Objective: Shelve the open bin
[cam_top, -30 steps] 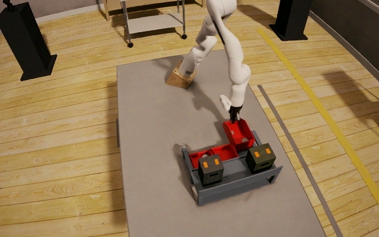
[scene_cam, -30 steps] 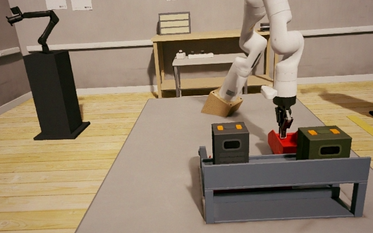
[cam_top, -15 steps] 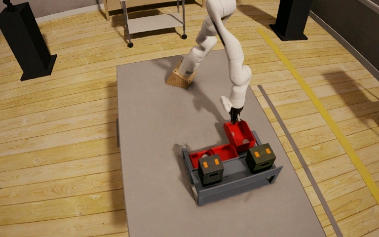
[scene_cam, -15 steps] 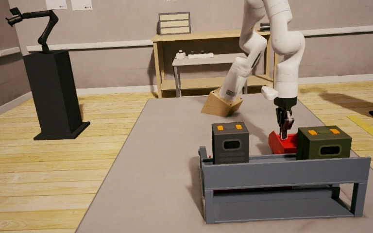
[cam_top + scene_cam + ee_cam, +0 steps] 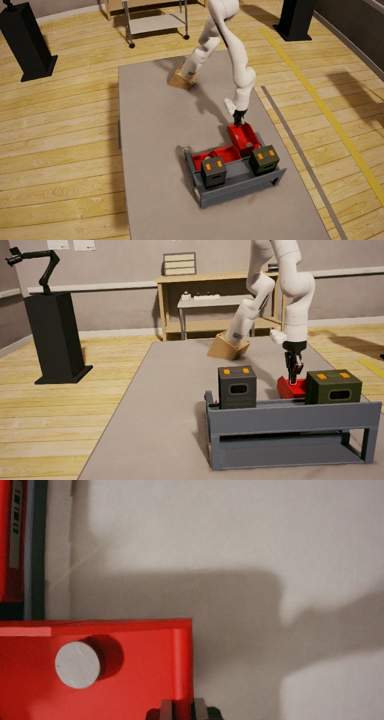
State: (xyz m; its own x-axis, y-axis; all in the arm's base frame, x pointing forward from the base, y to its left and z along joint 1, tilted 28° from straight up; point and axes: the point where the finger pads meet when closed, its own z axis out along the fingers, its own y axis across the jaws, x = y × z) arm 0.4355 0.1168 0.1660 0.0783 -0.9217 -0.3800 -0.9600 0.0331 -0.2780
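My gripper is now 6 cm short of the grey round part, 2 cm to the left of it and 3 cm above it. The rest, counted from my hand: dark grey box: 30 cm ahead, 21 cm to the right, 9 cm above; green box: 28 cm ahead, 2 cm to the left, 8 cm above; grey shelf: 22 cm ahead, 9 cm to the right.
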